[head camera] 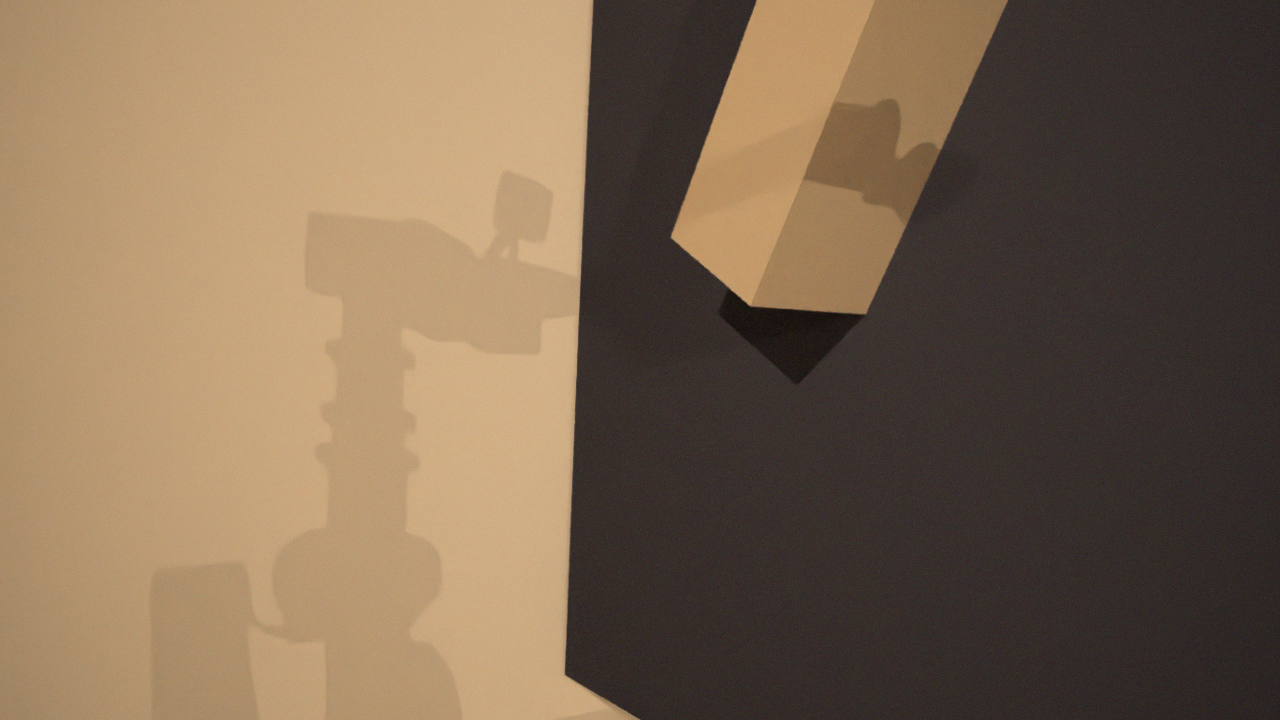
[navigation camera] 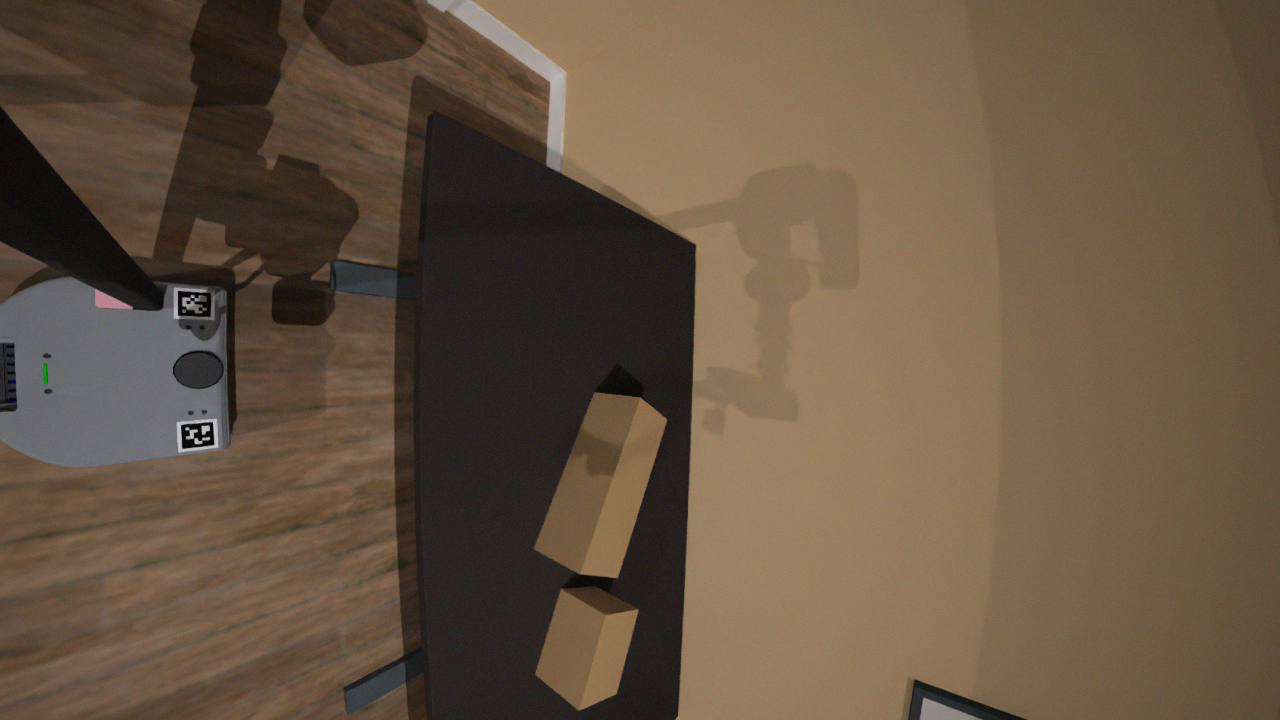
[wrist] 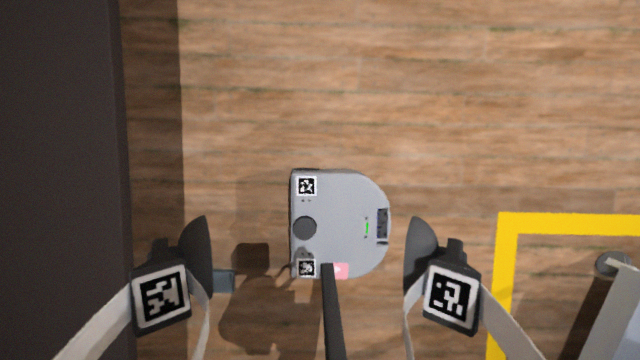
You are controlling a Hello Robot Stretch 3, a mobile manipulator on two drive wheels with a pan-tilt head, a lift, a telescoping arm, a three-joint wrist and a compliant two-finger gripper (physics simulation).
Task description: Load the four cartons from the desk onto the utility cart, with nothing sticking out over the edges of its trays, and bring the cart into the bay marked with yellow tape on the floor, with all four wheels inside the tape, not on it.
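Places are measured from the robot's base along level axes (x ahead, y left, z up), in metres.
Pixels of known places: gripper, fingertip midpoint: [wrist: 309, 244]; robot's base, link origin: [navigation camera: 198, 366] [wrist: 307, 215].
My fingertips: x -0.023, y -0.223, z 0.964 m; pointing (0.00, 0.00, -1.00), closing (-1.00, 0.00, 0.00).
Ahead of a thing's pixels: the offset from my fingertips to its middle. Level surfaces: height alone.
A long tan carton @(dy +0.021, dx +0.561, dz -0.185 m) [head camera: 805, 205] [navigation camera: 604, 483] lies at a slant on the dark desk @(dz -0.244 m) [head camera: 984, 519] [navigation camera: 537, 295] [wrist: 55, 175], towards the wall side. A shorter carton @(dy -0.293, dx +0.512, dz -0.185 m) [navigation camera: 586, 644] lies beyond its end in the navigation view, with a small gap between them. The other two cartons do not show. My gripper [wrist: 309, 244] is open, with nothing between its fingers. It hangs high above my base, beside the desk. In the wrist view, a corner of yellow tape [wrist: 565, 223] shows at the right. Part of the grey cart [wrist: 611, 315] shows inside that corner; its trays are mostly cut off.
My base [navigation camera: 107, 376] [wrist: 340, 220] stands on the wood floor, close to the desk's long front edge. Desk feet [navigation camera: 374, 279] [navigation camera: 383, 684] reach out from under it. A tan wall [head camera: 223, 107] [navigation camera: 850, 537] rises behind the desk, with part of a framed picture [navigation camera: 962, 707] on it.
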